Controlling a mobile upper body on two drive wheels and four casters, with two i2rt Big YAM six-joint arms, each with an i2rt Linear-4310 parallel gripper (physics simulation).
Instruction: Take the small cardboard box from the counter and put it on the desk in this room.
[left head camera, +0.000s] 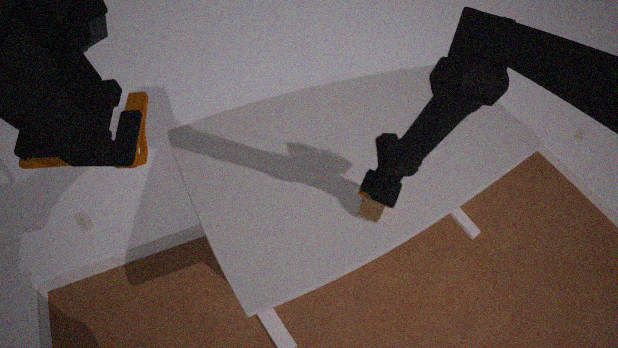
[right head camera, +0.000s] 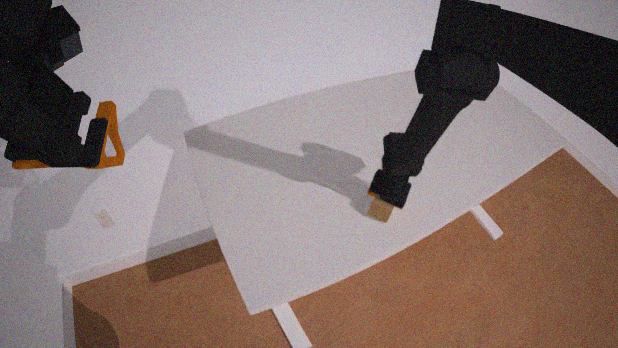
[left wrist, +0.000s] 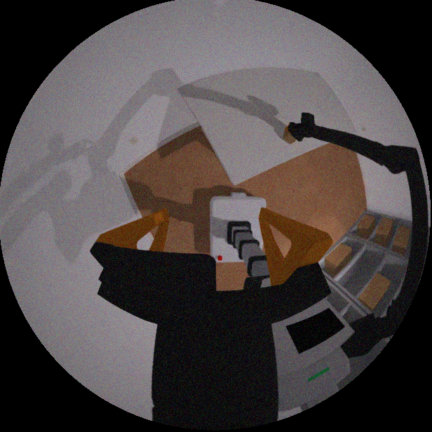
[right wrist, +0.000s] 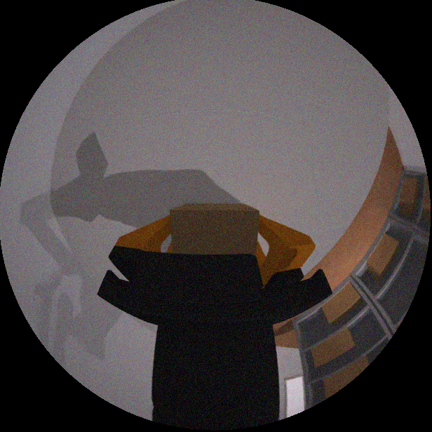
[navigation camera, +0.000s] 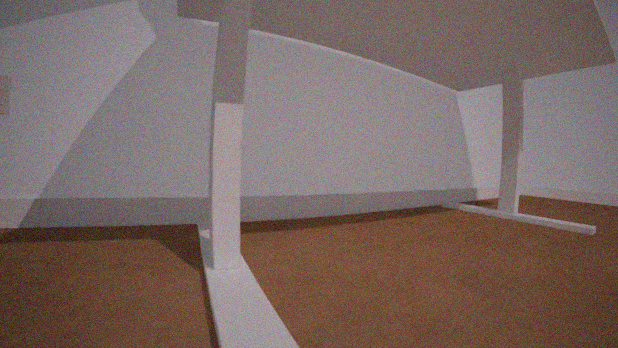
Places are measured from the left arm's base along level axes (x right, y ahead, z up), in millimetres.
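Pixels of known places: left gripper, fingertip midpoint: (left head camera: 109, 158) (right head camera: 93, 159); right gripper, fingertip midpoint: (left head camera: 373, 198) (right head camera: 384, 198).
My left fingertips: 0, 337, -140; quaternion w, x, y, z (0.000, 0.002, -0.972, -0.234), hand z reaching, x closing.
Note:
Behind a point stands the place of what it marks, as x, y, z.
The small cardboard box (left head camera: 372, 210) {430, 675, -642} (right head camera: 381, 210) {430, 676, -640} (left wrist: 289, 135) (right wrist: 215, 232) is held between the orange fingers of my right gripper (left head camera: 373, 203) {453, 749, -680} (right head camera: 384, 202) {453, 749, -680}. It is low over the white desk (left head camera: 280, 245) {188, 600, -690} (right head camera: 285, 245) {182, 599, -690} (left wrist: 235, 150) (right wrist: 250, 115), inside its front edge. The arm's shadow meets the box at its left side in the head views; whether its underside touches the desk top is hidden. My left gripper (left wrist: 213, 212) is open and empty, left of the desk in the head views. The counter does not show.
White desk legs (navigation camera: 227, 185) {75, 761, -1230} (navigation camera: 511, 150) {1143, 1345, -1092} stand on the brown floor (navigation camera: 400, 280) {403, 788, -1410}. The wall (navigation camera: 350, 130) {381, 1423, -1046} is behind the desk. Dark trays (left wrist: 352, 265) (right wrist: 372, 270) hold several cardboard boxes. A white robot base part (left wrist: 237, 207) is below my left gripper.

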